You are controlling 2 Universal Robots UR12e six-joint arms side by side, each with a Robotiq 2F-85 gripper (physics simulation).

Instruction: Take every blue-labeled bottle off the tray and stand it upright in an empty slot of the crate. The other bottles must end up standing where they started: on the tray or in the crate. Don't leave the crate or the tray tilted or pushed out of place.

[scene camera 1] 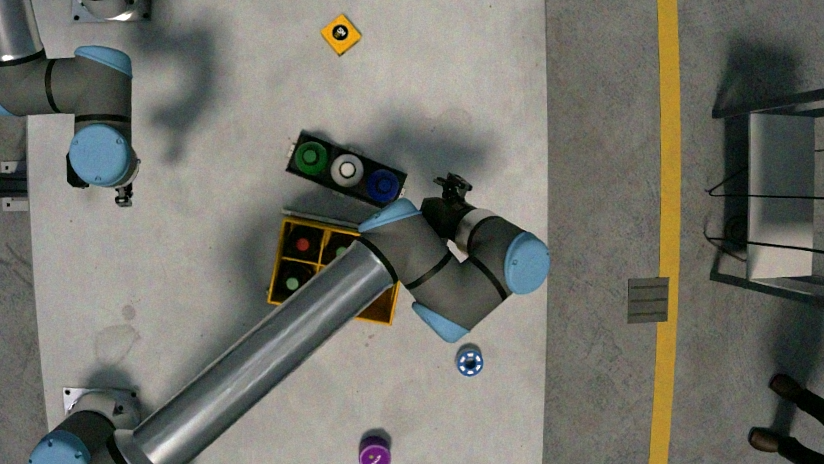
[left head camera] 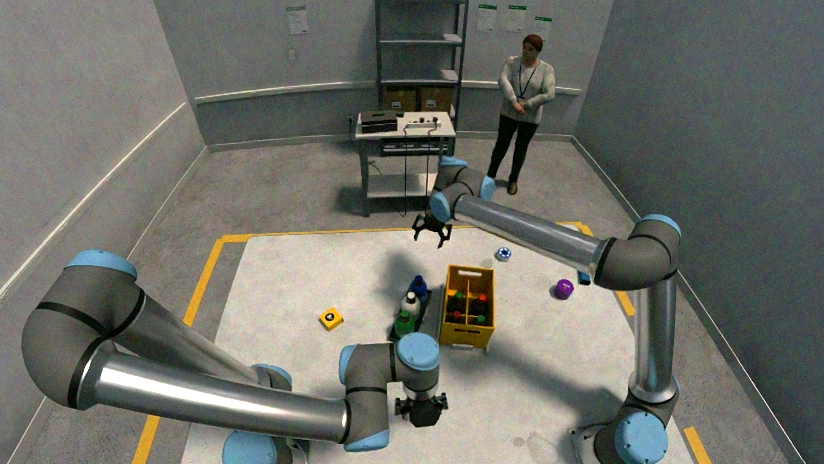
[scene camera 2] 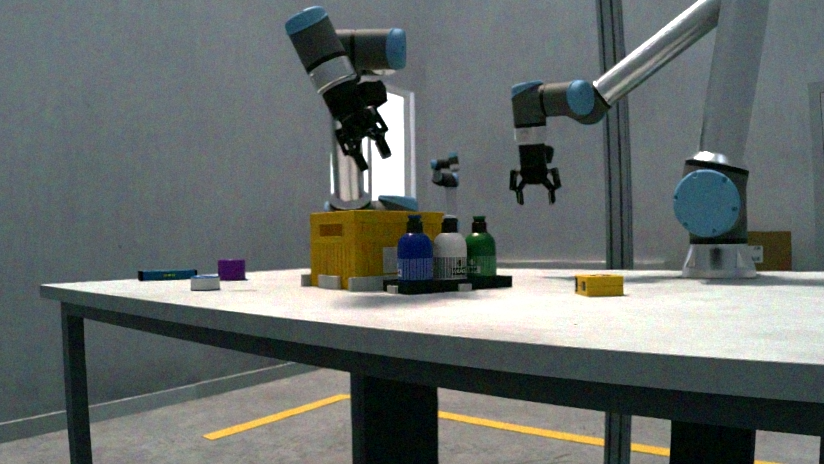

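A blue-labeled bottle (left head camera: pixel 418 288) (scene camera 1: pixel 382 185) (scene camera 2: pixel 414 253) stands upright on the black tray (scene camera 1: pixel 298 138) (scene camera 2: pixel 502 281), beside a white bottle (left head camera: pixel 410 304) (scene camera 1: pixel 347 170) (scene camera 2: pixel 450 250) and a green bottle (left head camera: pixel 404 325) (scene camera 1: pixel 310 157) (scene camera 2: pixel 481 250). The yellow crate (left head camera: pixel 468 336) (scene camera 1: pixel 275 259) (scene camera 2: pixel 345 253) stands upright beside the tray; bottles with red and green caps are in its near slots, and its far slots look empty. My right gripper (left head camera: pixel 429 239) (scene camera 1: pixel 452 179) (scene camera 2: pixel 373 162) is open and tilted, above and beyond the blue bottle. My left gripper (left head camera: pixel 421 403) (scene camera 2: pixel 536 201) is open, pointing down, away from tray and crate.
A yellow block (left head camera: pixel 330 318) (scene camera 1: pixel 340 34) (scene camera 2: pixel 599 285) lies apart from the tray. A blue-white ring-like object (left head camera: pixel 503 253) (scene camera 2: pixel 205 282), a purple cylinder (left head camera: pixel 563 289) (scene camera 1: pixel 374 450) (scene camera 2: pixel 231 269) and a blue box (left head camera: pixel 583 277) (scene camera 2: pixel 167 274) lie beyond the crate. My right arm passes over the crate.
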